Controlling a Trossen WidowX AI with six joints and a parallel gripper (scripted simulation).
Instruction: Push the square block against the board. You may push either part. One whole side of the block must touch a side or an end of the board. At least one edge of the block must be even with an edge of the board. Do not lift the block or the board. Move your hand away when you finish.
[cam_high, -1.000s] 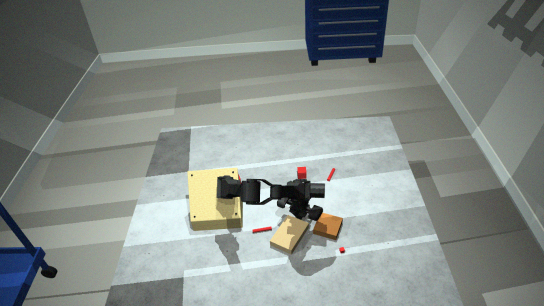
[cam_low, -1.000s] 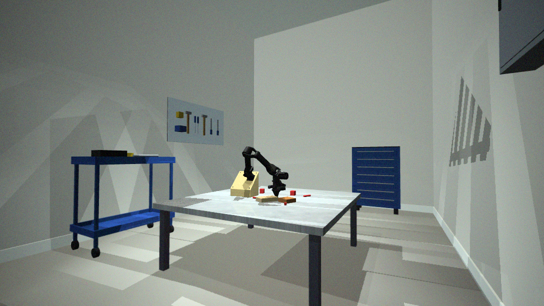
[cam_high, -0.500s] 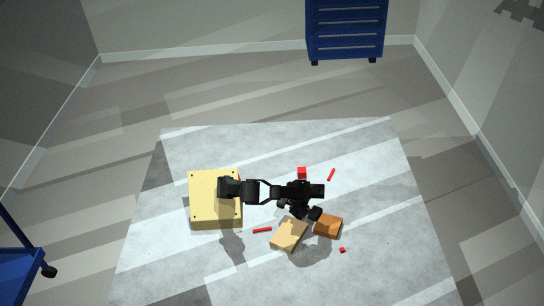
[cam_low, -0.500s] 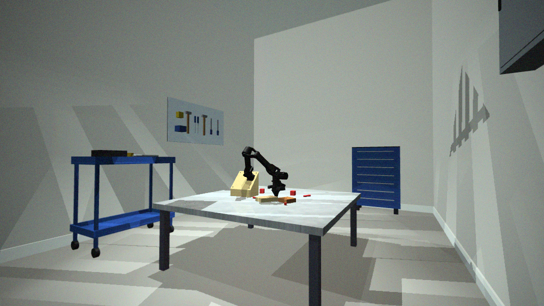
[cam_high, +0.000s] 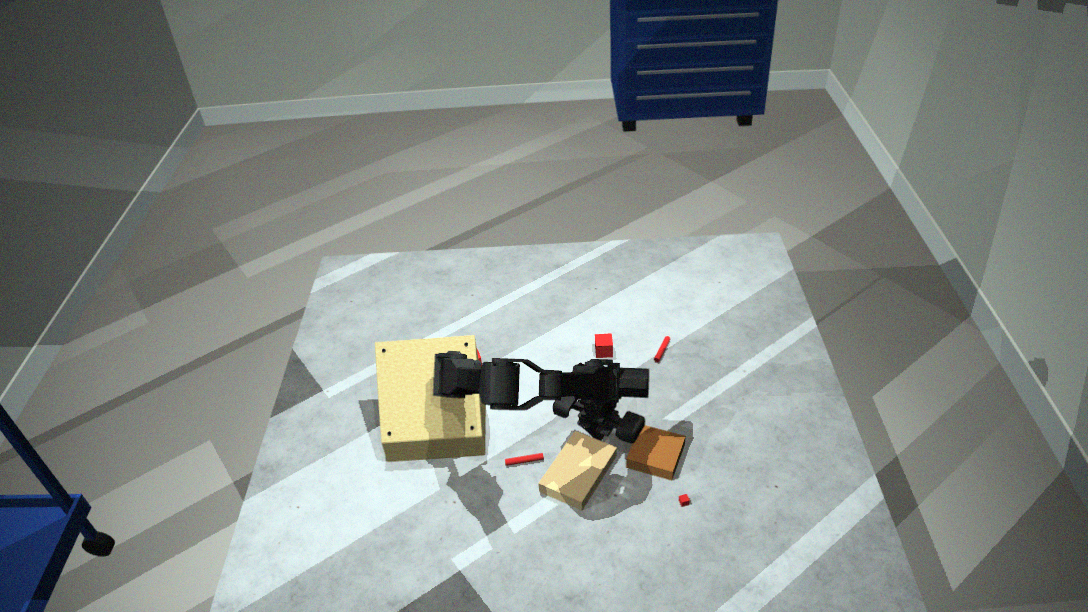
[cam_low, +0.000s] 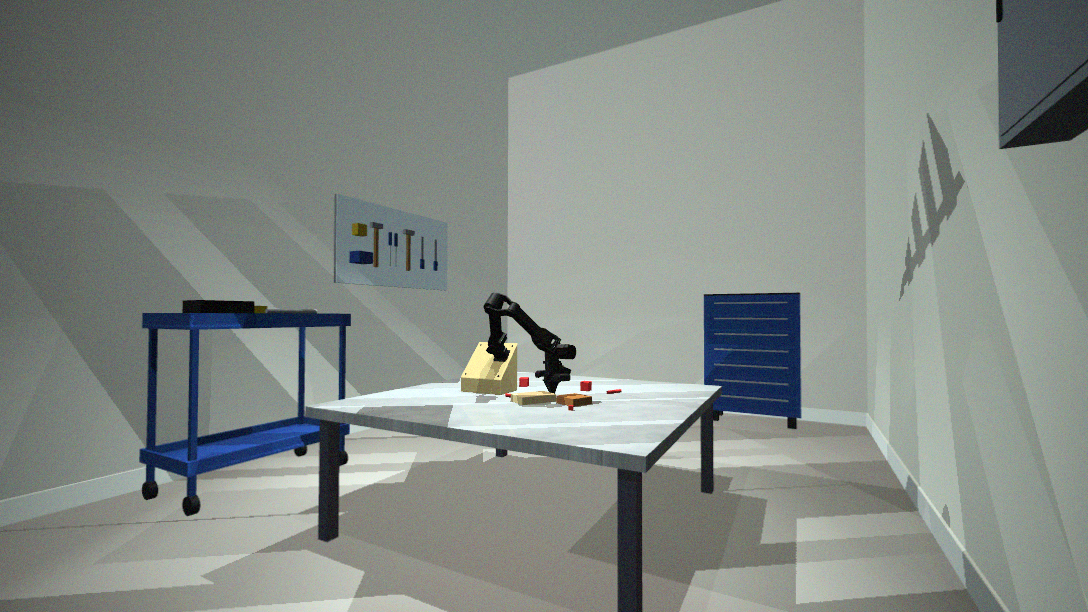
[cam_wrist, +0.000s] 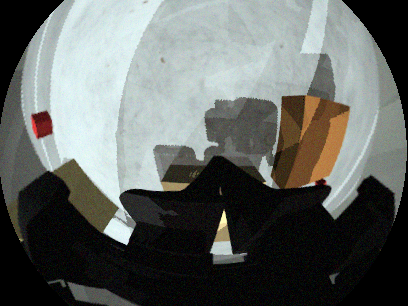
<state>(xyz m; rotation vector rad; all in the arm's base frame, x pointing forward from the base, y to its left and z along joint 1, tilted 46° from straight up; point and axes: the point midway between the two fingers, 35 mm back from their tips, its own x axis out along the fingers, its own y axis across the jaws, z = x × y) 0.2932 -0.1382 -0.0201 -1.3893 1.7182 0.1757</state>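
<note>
My gripper tip is 5 cm past the board and 7 cm to the left of it. From my gripper tip the other things lie so: small red bit 15 cm ahead, 16 cm to the right; square block 11 cm ahead, 4 cm to the right.
</note>
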